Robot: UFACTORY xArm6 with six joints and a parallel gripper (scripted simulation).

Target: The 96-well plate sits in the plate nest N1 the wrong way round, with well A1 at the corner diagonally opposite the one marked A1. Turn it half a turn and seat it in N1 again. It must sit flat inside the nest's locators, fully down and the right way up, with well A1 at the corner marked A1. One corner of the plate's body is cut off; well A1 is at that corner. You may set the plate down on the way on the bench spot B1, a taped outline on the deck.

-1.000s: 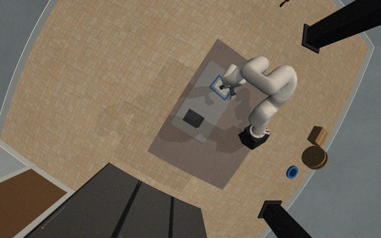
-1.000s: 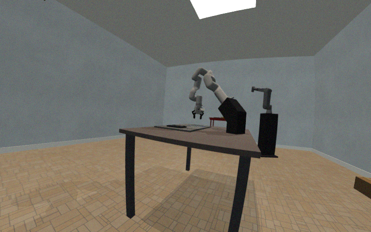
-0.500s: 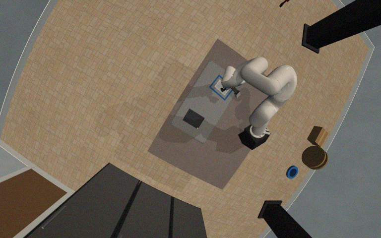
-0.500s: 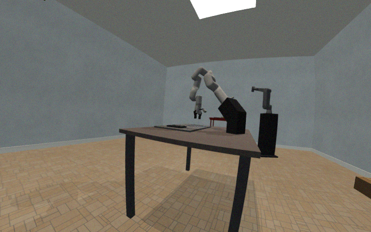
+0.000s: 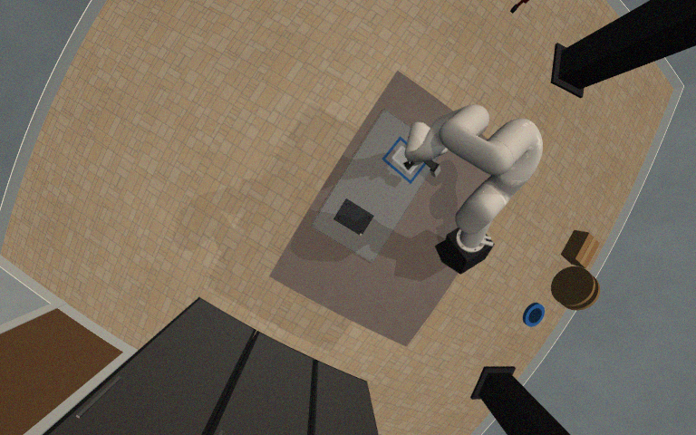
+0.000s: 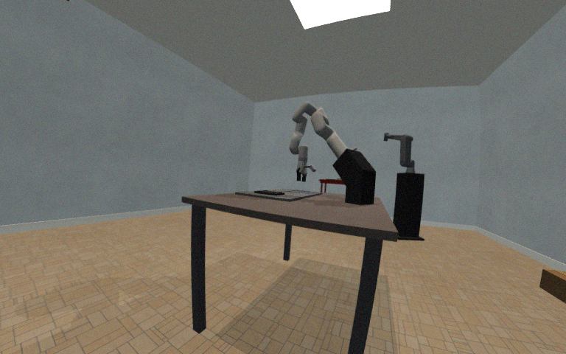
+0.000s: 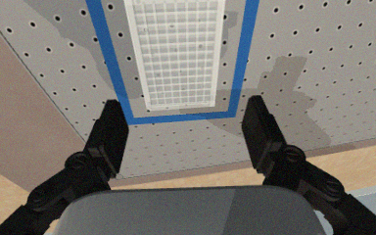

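Now: the 96-well plate 90 mm below my hand. From my hand the other things lie so: dark plate nest N1 (340 mm to the left, 200 mm ahead, 90 mm below); then A1 corner mark (410 mm to the left, 140 mm ahead, 90 mm below).
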